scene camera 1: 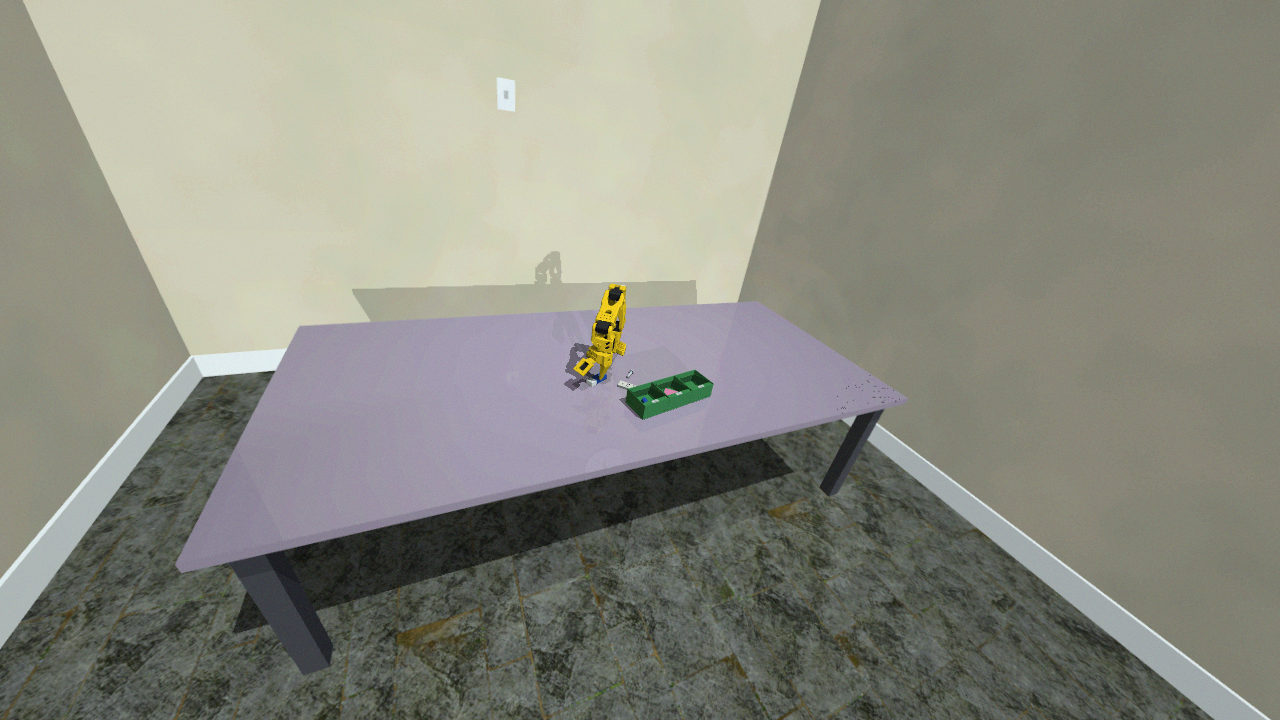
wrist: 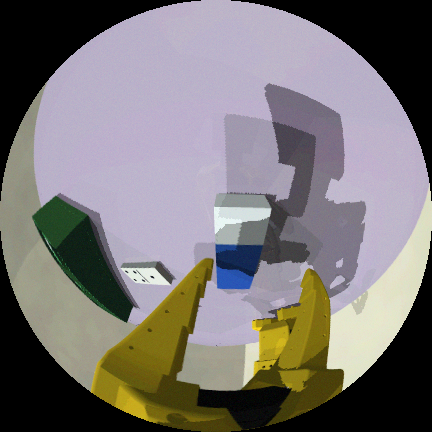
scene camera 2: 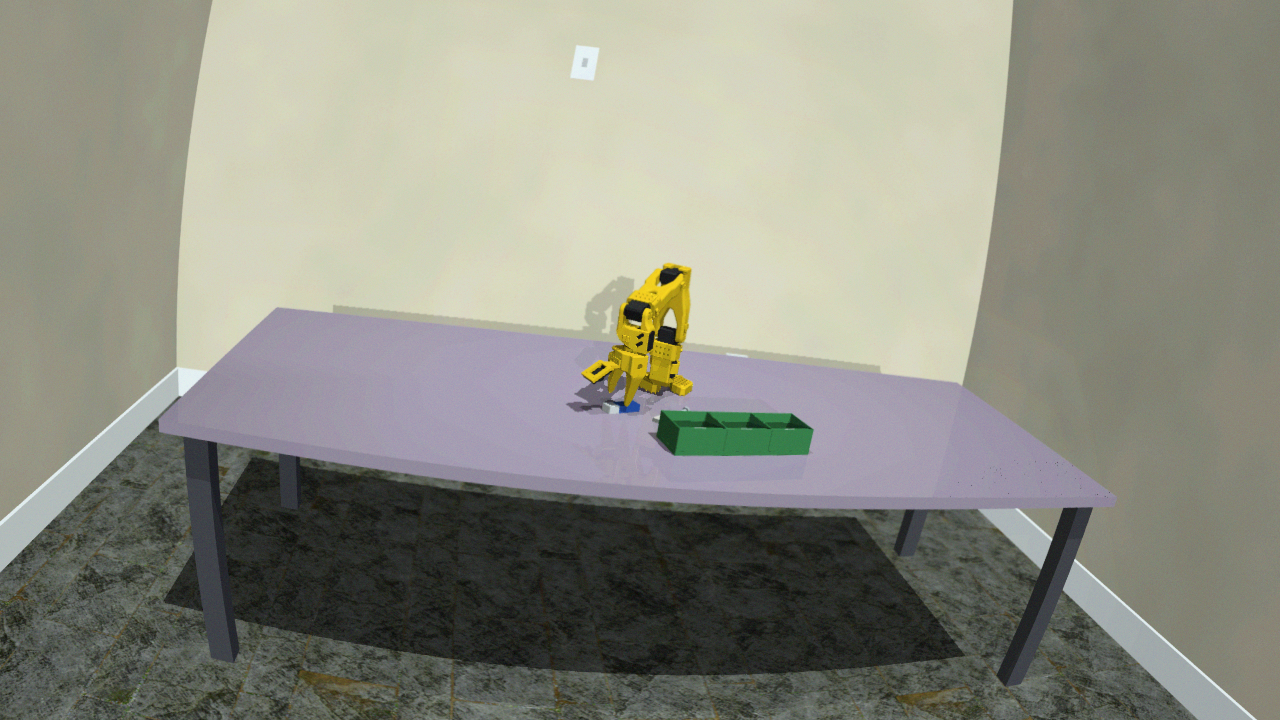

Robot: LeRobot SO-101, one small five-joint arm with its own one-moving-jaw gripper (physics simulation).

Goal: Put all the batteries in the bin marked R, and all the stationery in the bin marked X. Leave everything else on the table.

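Pixels of known places: hand at its tool point: (scene camera 1: 600,377) (wrist: 212,266) (scene camera 2: 626,403); arm's base at its link origin: (scene camera 1: 612,352) (wrist: 276,315) (scene camera 2: 665,390).
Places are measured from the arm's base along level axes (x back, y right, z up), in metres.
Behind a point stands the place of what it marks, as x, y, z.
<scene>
A blue and white block (scene camera 1: 600,378) (scene camera 2: 629,407) {-0.154, 0.093, 0.009} (wrist: 240,240) {-0.156, 0.120, 0.013}, which looks like an eraser, lies flat on the table. My gripper (scene camera 1: 597,374) {-0.160, 0.101, 0.018} (scene camera 2: 620,399) {-0.160, 0.101, 0.018} (wrist: 259,267) is open above the near, blue end of the block, with nothing held; in the wrist view the block shows in and beyond the gap, nearer the left jaw. A green three-bin tray (scene camera 1: 671,405) {-0.331, -0.047, 0.017} (scene camera 2: 698,438) {-0.342, 0.012, 0.030} (wrist: 60,220) {-0.291, 0.058, 0.022} stands to the right in the scene views. A small blue thing (scene camera 1: 644,400) {-0.296, 0.020, 0.020} is in its left bin and a pink thing (scene camera 1: 670,392) {-0.275, -0.074, 0.017} in its middle bin. The bin letters are not readable. No battery is recognisable.
A white domino (scene camera 1: 624,385) {-0.198, 0.038, 0.007} (wrist: 147,274) {-0.194, 0.039, 0.007} lies between the block and the tray. A small bolt-like thing (scene camera 1: 630,373) {-0.146, -0.004, 0.009} (scene camera 2: 686,409) {-0.138, -0.013, 0.010} lies behind the domino. The arm's base stands behind the block on the lilac table (scene camera 1: 402,429) {-0.238, 0.607, 0.000} (scene camera 2: 402,411) {-0.283, 0.490, 0.000}.
</scene>
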